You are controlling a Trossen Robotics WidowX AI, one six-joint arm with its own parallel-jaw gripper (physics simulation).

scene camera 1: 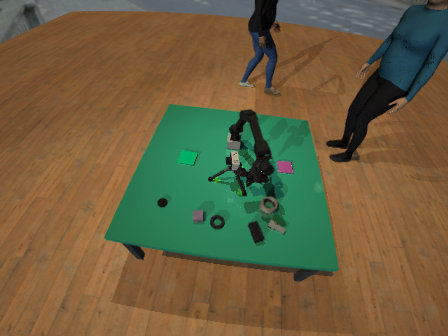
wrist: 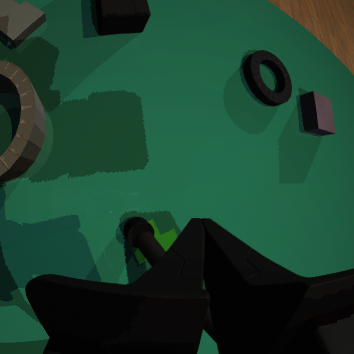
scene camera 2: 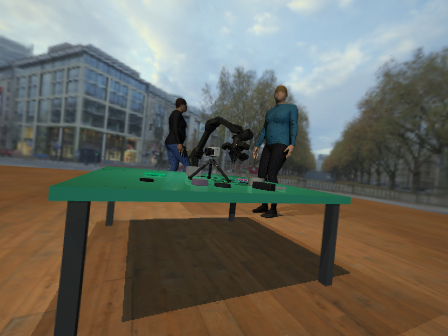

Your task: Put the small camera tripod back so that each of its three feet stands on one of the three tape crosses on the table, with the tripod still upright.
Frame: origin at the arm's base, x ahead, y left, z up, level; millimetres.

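Seen in the pictures: gripper, fingertip midpoint: (scene camera 1: 246,186) (wrist: 199,226) (scene camera 2: 233,163); arm's base at its link origin: (scene camera 1: 235,137) (scene camera 2: 194,166).
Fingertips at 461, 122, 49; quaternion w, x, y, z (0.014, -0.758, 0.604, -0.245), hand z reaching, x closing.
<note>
Pixels of each thing's top centre, then the offset from my fingertips to it, as dx, dy, dz. "spot": a spot on its surface instead.
- green tape cross at its top centre: (wrist: 156,246) -40, -25, -123
- green cross at its top centre: (scene camera 1: 216,179) -106, -196, -123
- grey-brown ring at its top centre: (scene camera 1: 269,203) (scene camera 2: 256,177) +37, +153, -76
- black ring at its top centre: (wrist: 272,75) (scene camera 1: 217,221) +194, -137, -108
- purple block at its top centre: (wrist: 324,112) (scene camera 2: 200,179) (scene camera 1: 198,214) +182, -251, -96
- black block at its top centre: (scene camera 2: 264,182) (scene camera 1: 256,230) +221, +87, -88
- black disc at its top centre: (scene camera 1: 162,202) +133, -487, -114
- green square at a spot on its surface: (scene camera 1: 188,157) spot: -255, -427, -114
- magenta square at a spot on its surface: (scene camera 1: 285,167) spot: -303, +270, -114
The small black tripod (scene camera 1: 241,183) (scene camera 2: 212,163) (wrist: 151,248) stands upright with a pale camera (scene camera 1: 235,160) (scene camera 2: 215,151) on top. One front foot lies close beside a green tape cross (scene camera 1: 240,192) (wrist: 165,240), off its centre in the wrist view. The left foot is just left of another green cross (scene camera 1: 216,180). The third foot and its cross are hidden or too small to tell. My gripper (scene camera 1: 249,184) (scene camera 2: 233,160) (wrist: 199,226) is shut and empty, to the right of the tripod and above the table. Its fingers cover part of a leg in the wrist view.
Toward the front lie a grey-brown ring (scene camera 1: 269,205) (wrist: 35,125), a black ring (scene camera 1: 217,222) (wrist: 255,80), a purple block (scene camera 1: 198,216) (wrist: 325,114), a black block (scene camera 1: 256,232) (wrist: 122,16) and a black disc (scene camera 1: 162,202). A green square (scene camera 1: 188,157) and magenta square (scene camera 1: 285,167) flank the tripod.
</note>
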